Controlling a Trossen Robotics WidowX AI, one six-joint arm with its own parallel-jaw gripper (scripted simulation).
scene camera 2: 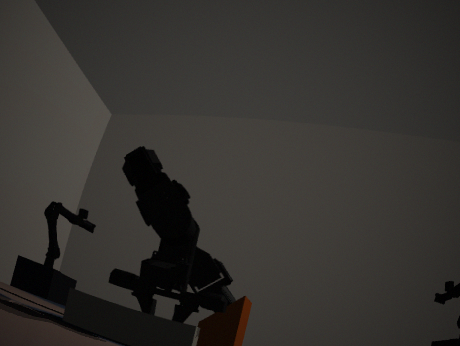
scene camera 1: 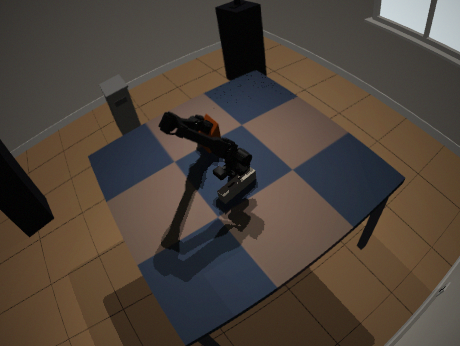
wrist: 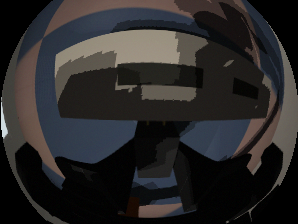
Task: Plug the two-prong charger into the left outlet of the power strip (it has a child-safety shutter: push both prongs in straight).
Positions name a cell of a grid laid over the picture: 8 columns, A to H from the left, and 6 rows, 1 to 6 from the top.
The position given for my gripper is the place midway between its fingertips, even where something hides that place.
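Observation:
In the wrist view I see my gripper (wrist: E4), and what it carries is a black two-prong charger (wrist: E4).

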